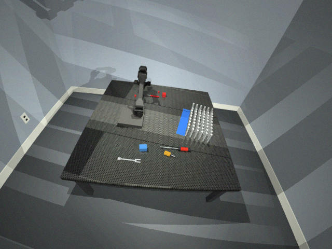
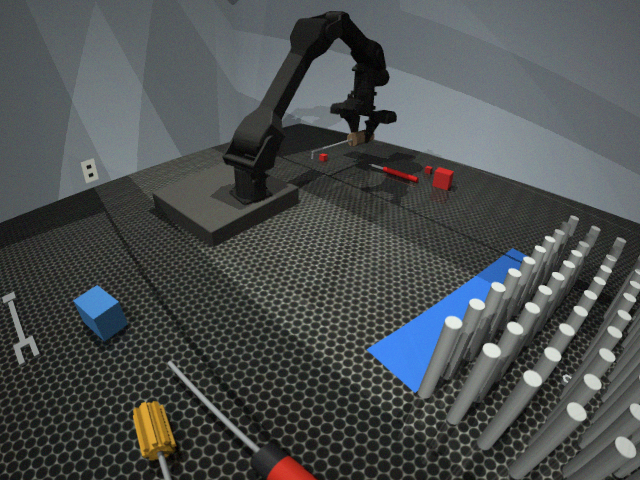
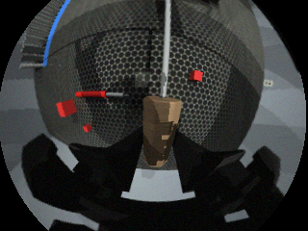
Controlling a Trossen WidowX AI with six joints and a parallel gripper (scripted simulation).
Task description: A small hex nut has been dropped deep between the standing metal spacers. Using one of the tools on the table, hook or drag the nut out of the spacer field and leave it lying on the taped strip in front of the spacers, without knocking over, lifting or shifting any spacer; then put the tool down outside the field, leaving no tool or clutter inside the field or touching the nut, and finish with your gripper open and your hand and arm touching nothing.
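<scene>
The red-handled tool lies 110 mm ahead of my gripper tip, 40 mm below it and 20 mm to the right of it. Round my gripper tip: blue taped strip: 540 mm ahead, 310 mm to the right, 50 mm below; then hex nut: 700 mm ahead, 360 mm to the right, 50 mm below; then blue cube: 750 mm to the right, 250 mm ahead, 30 mm below.
</scene>
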